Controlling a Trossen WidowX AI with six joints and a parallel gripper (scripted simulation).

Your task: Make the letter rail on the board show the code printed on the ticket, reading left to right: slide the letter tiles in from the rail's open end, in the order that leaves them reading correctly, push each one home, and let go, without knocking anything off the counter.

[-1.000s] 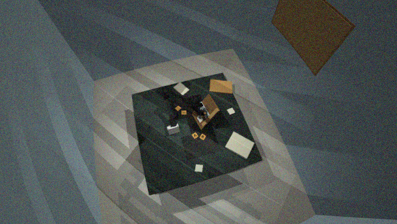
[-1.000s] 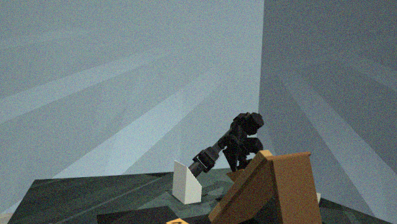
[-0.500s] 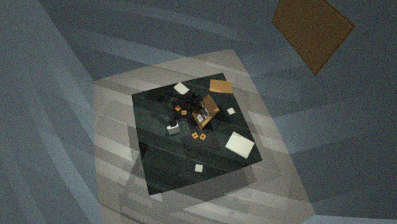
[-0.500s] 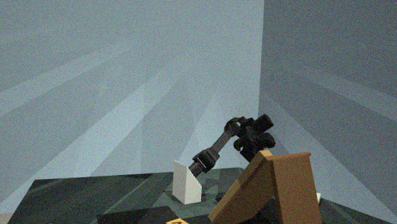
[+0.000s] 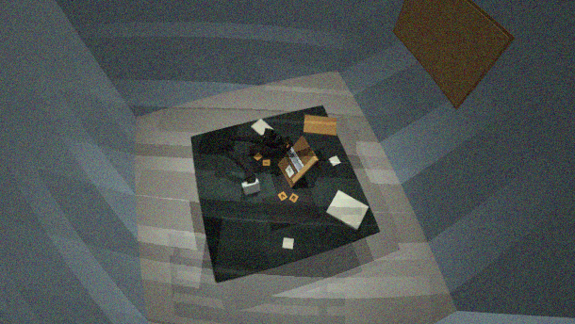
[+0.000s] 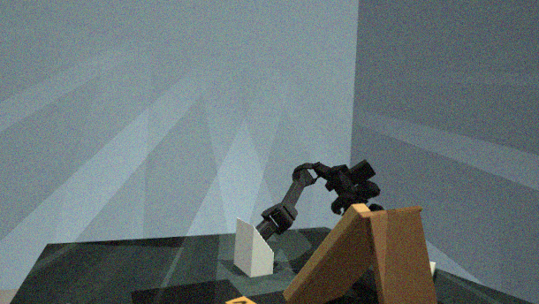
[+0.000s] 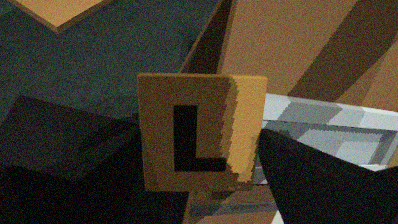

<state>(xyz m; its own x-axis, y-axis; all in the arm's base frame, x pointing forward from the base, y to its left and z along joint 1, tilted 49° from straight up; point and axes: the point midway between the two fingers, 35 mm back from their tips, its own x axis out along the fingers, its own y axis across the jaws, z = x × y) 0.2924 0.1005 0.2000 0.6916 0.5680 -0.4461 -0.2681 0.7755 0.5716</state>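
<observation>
My gripper tip is now 1 cm short of the white ticket, 16 cm to the left of it and 13 cm above it. From my gripper tip the other things lie so: flat orange panel: 37 cm ahead, 29 cm to the left, 19 cm below; then orange letter tile: right at my gripper tip; then yellow letter tile: 9 cm behind, 33 cm to the right, 19 cm below.
</observation>
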